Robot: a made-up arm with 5 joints.
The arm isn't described. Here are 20 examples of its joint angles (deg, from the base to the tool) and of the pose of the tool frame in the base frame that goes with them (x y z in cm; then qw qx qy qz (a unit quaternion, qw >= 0)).
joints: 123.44 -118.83 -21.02 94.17 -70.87
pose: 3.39 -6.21 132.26 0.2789 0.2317 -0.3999 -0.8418
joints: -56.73 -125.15 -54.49 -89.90 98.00
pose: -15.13 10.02 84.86 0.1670 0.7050 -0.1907 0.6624
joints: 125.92 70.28 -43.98 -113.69 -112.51
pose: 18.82 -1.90 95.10 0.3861 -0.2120 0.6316 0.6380
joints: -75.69 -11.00 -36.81 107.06 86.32
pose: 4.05 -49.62 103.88 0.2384 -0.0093 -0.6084 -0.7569
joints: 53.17 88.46 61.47 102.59 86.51
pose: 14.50 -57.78 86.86 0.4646 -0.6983 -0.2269 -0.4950
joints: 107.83 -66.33 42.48 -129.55 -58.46
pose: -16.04 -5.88 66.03 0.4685 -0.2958 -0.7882 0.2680
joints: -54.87 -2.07 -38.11 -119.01 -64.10
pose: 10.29 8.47 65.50 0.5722 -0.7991 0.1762 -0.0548
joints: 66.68 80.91 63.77 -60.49 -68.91
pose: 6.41 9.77 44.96 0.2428 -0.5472 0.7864 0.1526
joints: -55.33 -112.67 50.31 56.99 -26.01
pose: 12.35 42.88 69.88 0.8644 -0.4400 0.0772 0.2307
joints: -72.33 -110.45 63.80 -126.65 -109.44
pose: 14.54 -38.87 72.60 0.4313 0.7905 0.4208 0.1101
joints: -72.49 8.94 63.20 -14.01 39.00
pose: 47.52 -26.14 90.44 0.4477 -0.8832 -0.0410 -0.1339
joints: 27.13 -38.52 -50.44 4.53 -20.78
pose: 51.61 5.97 101.82 0.6533 0.4754 0.3884 0.4432
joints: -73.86 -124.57 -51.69 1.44 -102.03
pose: 33.33 37.14 56.67 0.1654 -0.3496 0.9171 0.0964
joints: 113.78 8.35 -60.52 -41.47 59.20
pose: 47.22 1.48 79.65 0.4237 0.8997 0.0088 -0.1046
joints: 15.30 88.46 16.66 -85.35 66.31
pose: 27.39 -12.80 63.59 0.9263 -0.2437 -0.1219 0.2602
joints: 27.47 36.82 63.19 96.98 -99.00
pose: 32.34 -48.03 99.91 0.4485 0.5694 0.4920 -0.4823
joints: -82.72 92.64 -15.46 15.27 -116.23
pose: -44.22 3.93 103.15 0.6244 0.6576 -0.2176 -0.3610
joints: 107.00 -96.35 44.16 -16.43 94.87
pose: -13.47 -44.44 111.51 0.2913 -0.7167 0.6314 -0.0528
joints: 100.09 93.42 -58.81 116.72 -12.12
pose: -30.78 -26.71 52.61 0.3306 -0.3980 -0.3514 0.7803
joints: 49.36 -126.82 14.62 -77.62 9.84
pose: -21.19 -32.16 73.82 0.2416 -0.0769 0.7074 -0.6598
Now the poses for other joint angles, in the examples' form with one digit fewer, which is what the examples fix.
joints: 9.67 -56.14 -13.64 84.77 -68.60
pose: 57.8 -0.3 79.7 0.429 0.375 0.814 0.110
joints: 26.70 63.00 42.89 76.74 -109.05
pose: 21.2 -62.1 93.9 0.245 0.663 0.506 -0.495
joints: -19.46 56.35 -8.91 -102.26 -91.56
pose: 29.1 -0.8 74.7 0.525 -0.427 0.621 -0.395
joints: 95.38 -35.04 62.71 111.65 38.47
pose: 46.7 -1.8 86.0 0.795 0.561 0.137 -0.186
